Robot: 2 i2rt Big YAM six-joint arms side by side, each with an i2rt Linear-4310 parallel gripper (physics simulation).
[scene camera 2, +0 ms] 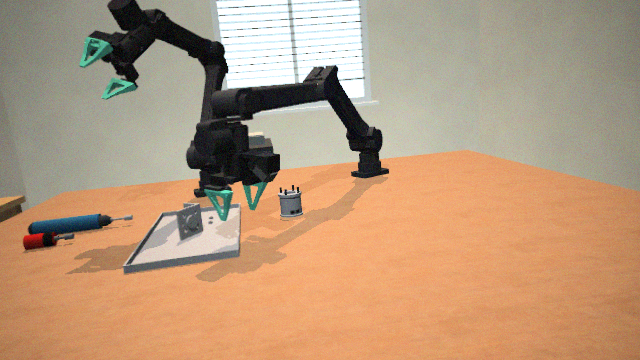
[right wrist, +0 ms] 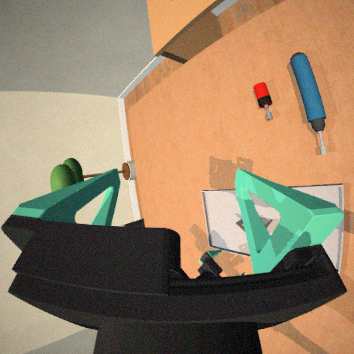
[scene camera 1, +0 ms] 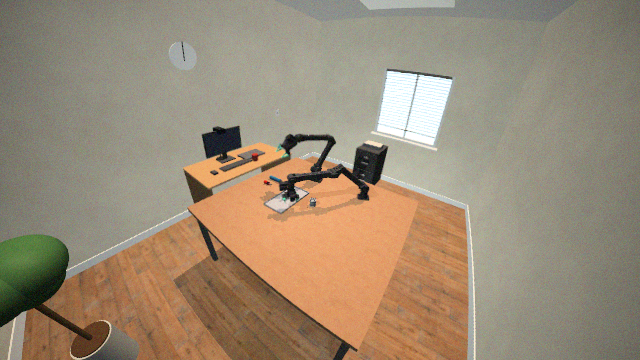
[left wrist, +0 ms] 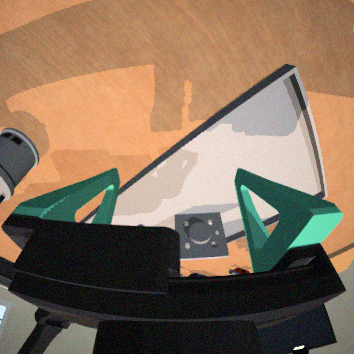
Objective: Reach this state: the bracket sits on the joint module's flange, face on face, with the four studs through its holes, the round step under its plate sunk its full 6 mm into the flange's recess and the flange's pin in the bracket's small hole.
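Places are measured from the left arm's base along level axes (x ahead, y left, z up), in metres.
Where they show: left gripper, fingertip midpoint: [scene camera 2: 238,215] [right wrist: 232,260] [scene camera 1: 290,202] [left wrist: 176,174]; right gripper, fingertip midpoint: [scene camera 2: 93,83] [right wrist: 177,174] [scene camera 1: 278,154]; left arm's base, origin of the base link: [scene camera 2: 370,174] [scene camera 1: 363,197]; right arm's base, origin of the base link: [scene camera 1: 316,180].
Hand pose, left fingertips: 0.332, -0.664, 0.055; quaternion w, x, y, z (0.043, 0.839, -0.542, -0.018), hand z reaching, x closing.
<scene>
Things, the pixels of their centre, and the offset from my left fingertips, as dx, dy, dz.
- grey bracket, body centre: [left wrist: 198,240] [scene camera 2: 184,220] [right wrist: 252,222] -0.119, -0.090, -0.016
- joint module, body centre: [scene camera 2: 290,200] [scene camera 1: 312,201] -0.086, +0.185, -0.018
- shallow tray, body centre: [left wrist: 184,220] [scene camera 2: 194,230] [right wrist: 261,225] [scene camera 1: 287,198] -0.122, -0.069, -0.047
- blue screwdriver, body centre: [right wrist: 311,101] [scene camera 2: 83,223] -0.402, -0.272, -0.035
- short red screwdriver, body centre: [scene camera 2: 50,239] [right wrist: 264,101] [left wrist: 238,273] -0.317, -0.349, -0.038
The grey bracket [scene camera 2: 190,223] [left wrist: 218,247] stands in the tray, its plate with the round step and holes upright in scene camera 2; part of it shows in the right wrist view behind a finger. The joint module [scene camera 2: 291,204] [left wrist: 17,155] [scene camera 1: 312,202] stands upright on the table beside the tray, studs pointing up, its flange uncovered. My left gripper [scene camera 2: 238,214] [left wrist: 176,174] is open and empty, above the tray's edge between the bracket and the module. My right gripper [scene camera 2: 92,82] [right wrist: 177,174] is open and empty, high up at the left of scene camera 2.
The shallow tray [scene camera 2: 182,263] [left wrist: 167,154] [right wrist: 205,215] has low raised walls. Small screws lie in it by the bracket. A blue screwdriver [scene camera 2: 70,223] [right wrist: 307,87] and a short red screwdriver [scene camera 2: 40,240] [right wrist: 261,92] lie on the table beyond the tray.
</scene>
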